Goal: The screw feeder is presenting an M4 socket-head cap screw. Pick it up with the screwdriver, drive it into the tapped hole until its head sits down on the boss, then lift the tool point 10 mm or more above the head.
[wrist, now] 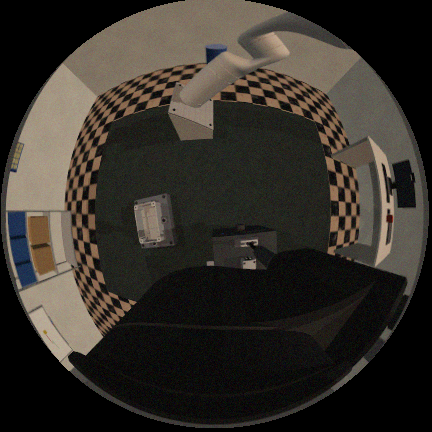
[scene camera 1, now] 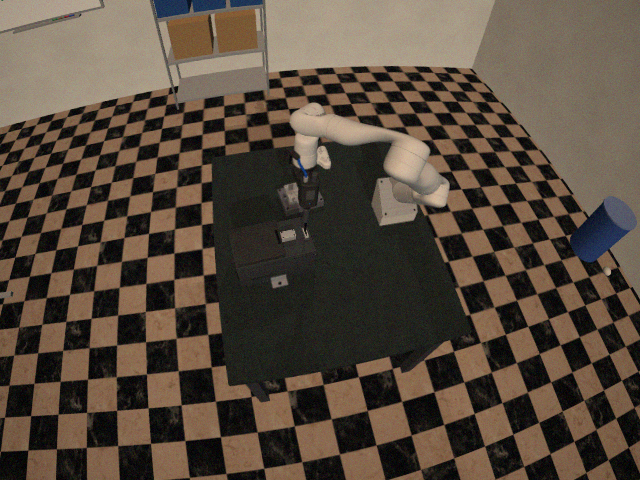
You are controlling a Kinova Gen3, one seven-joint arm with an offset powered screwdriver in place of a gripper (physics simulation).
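Observation:
The dark screw feeder (scene camera 1: 258, 244) (wrist: 225, 251) stands on the table, with a small pale pick-up plate (scene camera 1: 306, 234) (wrist: 244, 243) on its top. My screwdriver (scene camera 1: 305, 225) (wrist: 253, 245) points down with its thin dark tip at or just above that plate; contact cannot be made out. The screw is too small and dark to tell, so whether it is on the tip cannot be seen. A pale housing (scene camera 1: 291, 193) (wrist: 152, 222) sits on a grey base plate (scene camera 1: 320, 200) (wrist: 169, 212), partly hidden behind the screwdriver body in the scene view. Its tapped hole cannot be made out for certain.
A white block (scene camera 1: 287, 235) (wrist: 248, 263) sits on the feeder beside the pick-up plate. A small light plate with a dark hole (scene camera 1: 279, 281) lies beside the feeder. The arm's white base (scene camera 1: 392, 209) (wrist: 195, 131) stands on the dark table (scene camera 1: 361, 294) (wrist: 250, 165).

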